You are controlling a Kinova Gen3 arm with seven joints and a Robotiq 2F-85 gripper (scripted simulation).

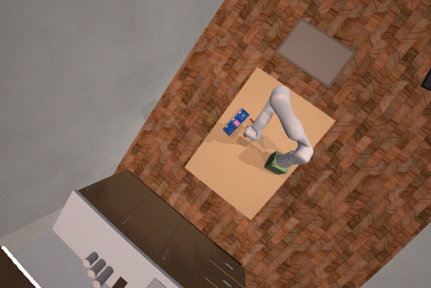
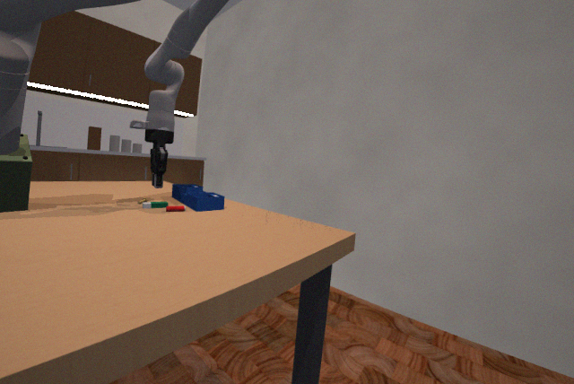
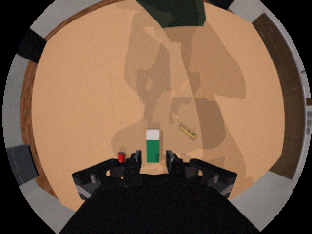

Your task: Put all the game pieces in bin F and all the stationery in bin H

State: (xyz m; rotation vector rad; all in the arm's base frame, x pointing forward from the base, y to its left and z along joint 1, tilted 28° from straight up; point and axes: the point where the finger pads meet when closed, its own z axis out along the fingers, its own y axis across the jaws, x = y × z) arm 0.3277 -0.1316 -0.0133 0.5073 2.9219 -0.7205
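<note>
My gripper is now 1 cm past the green piece and 7 cm above it. The rest, counted from my hand: pink block 12 cm ahead, 6 cm below; red piece 1 cm ahead, 8 cm to the right, 7 cm below; thin golden thing 8 cm to the left, 7 cm below.
</note>
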